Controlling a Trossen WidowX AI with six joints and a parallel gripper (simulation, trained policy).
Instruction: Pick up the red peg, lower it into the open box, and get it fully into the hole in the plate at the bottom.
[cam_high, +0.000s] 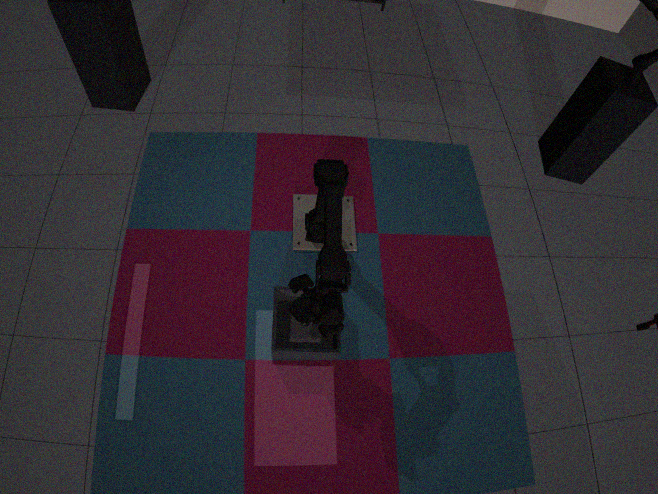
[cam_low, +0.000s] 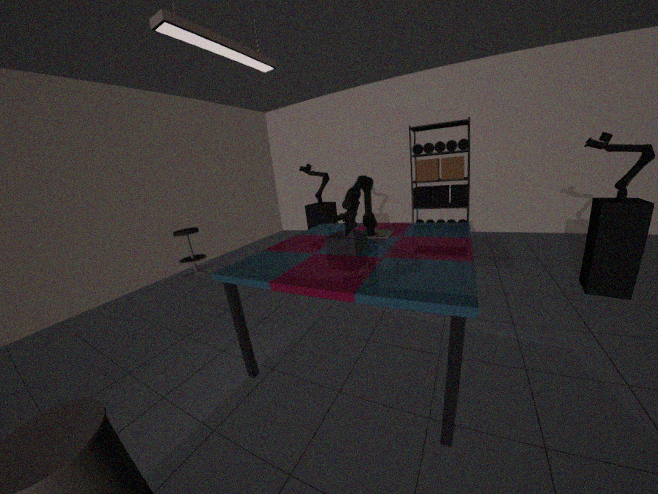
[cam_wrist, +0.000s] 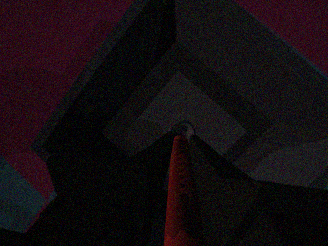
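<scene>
The red peg lies 1 cm behind my gripper tip, 1 cm to the left of it and 3 cm above it. Round my gripper tip: dark box: 6 cm below; then grey plate: 4 cm below.
</scene>
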